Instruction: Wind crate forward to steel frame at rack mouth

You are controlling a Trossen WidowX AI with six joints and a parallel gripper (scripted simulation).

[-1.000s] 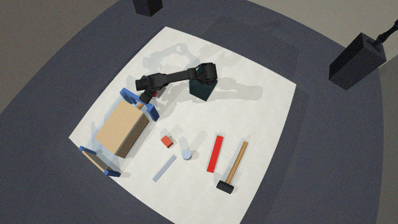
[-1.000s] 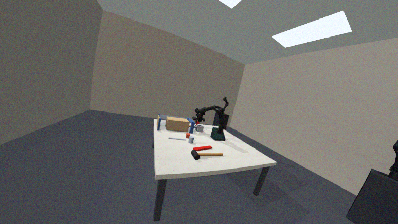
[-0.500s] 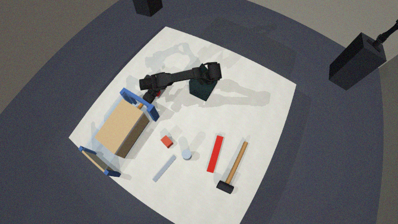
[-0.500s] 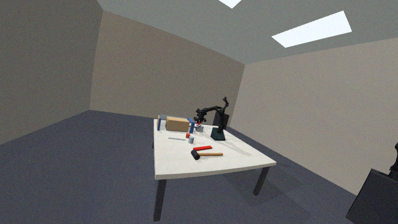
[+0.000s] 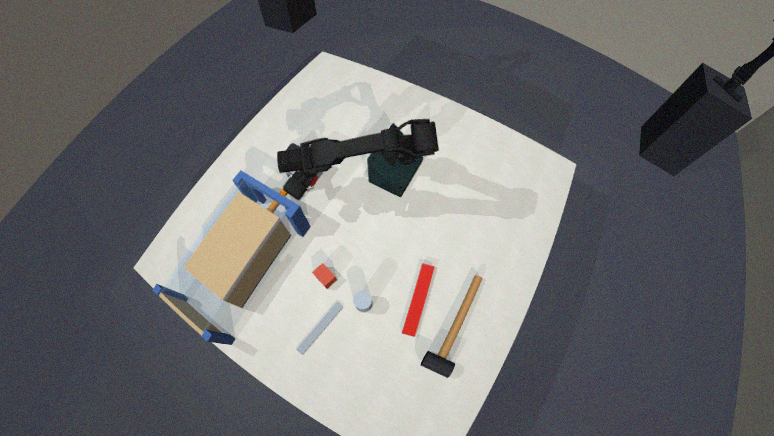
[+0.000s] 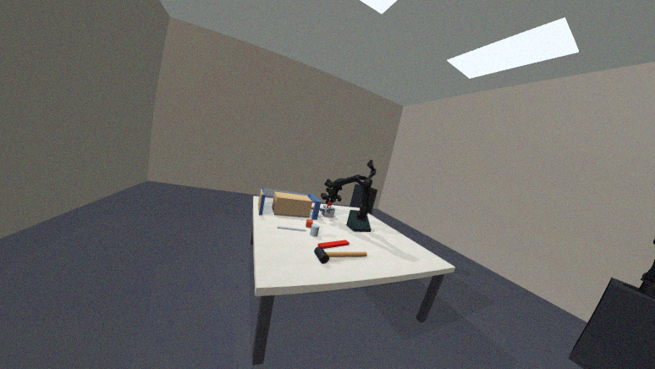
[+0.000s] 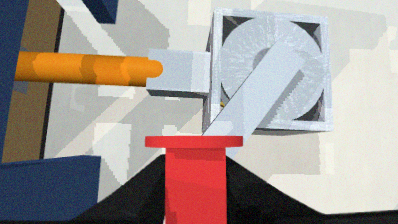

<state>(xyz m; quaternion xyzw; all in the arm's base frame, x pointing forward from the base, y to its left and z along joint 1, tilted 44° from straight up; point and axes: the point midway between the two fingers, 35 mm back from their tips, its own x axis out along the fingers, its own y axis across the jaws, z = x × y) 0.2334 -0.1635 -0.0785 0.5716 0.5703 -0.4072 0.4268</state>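
Right now my gripper tip is 3 cm above the winch handle, 2 cm past it and 1 cm to the left of it. Round my gripper tip: grey winch: 10 cm below, 7 cm to the right, 7 cm behind; blue frame post: 10 cm ahead, 7 cm to the right, 3 cm below; red knob: 2 cm to the left.
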